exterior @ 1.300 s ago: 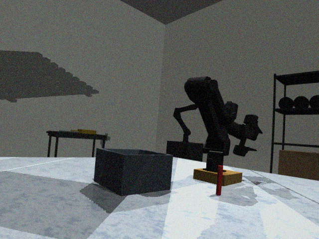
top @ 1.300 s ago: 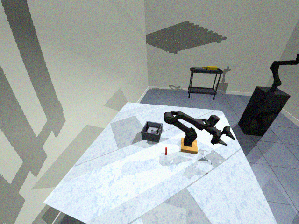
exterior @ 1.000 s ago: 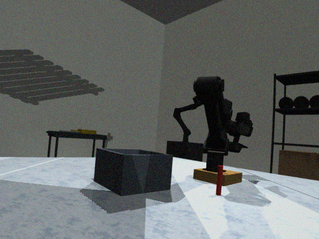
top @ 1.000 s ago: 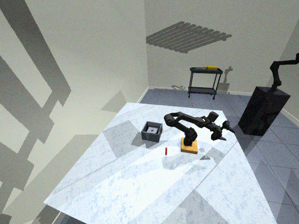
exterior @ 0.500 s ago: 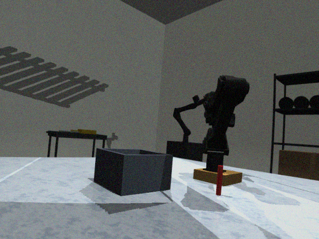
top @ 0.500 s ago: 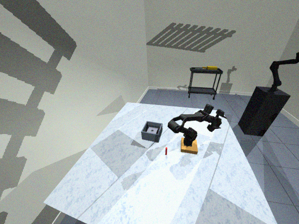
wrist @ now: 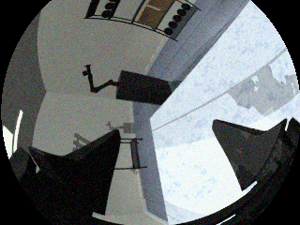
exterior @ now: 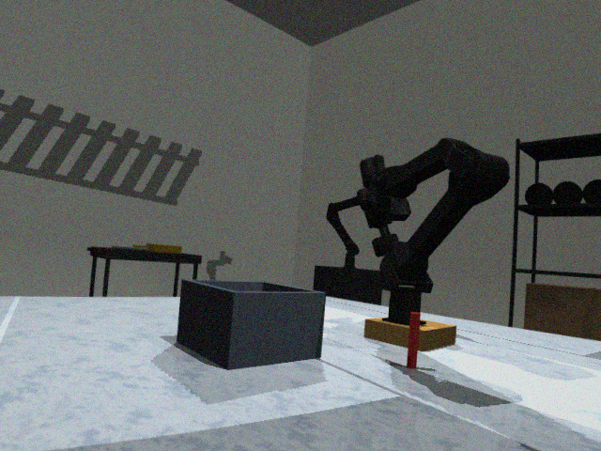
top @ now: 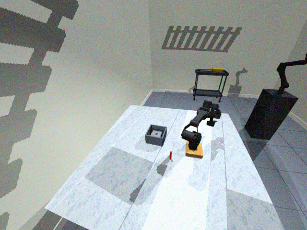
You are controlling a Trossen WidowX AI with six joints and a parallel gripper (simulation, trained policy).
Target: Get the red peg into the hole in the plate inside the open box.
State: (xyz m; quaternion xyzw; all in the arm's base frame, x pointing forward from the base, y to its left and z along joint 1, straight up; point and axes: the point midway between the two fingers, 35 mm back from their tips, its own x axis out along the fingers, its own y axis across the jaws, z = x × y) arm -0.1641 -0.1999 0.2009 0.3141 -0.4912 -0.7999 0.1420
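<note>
Right now my gripper tip is 360 mm short of the red peg, 340 mm to the right of it and 180 mm above it. Also, from my gripper tip: pale plate (520 mm ahead, 180 mm below, 150 mm to the left); then dark box (520 mm ahead, 200 mm below, 150 mm to the left).
</note>
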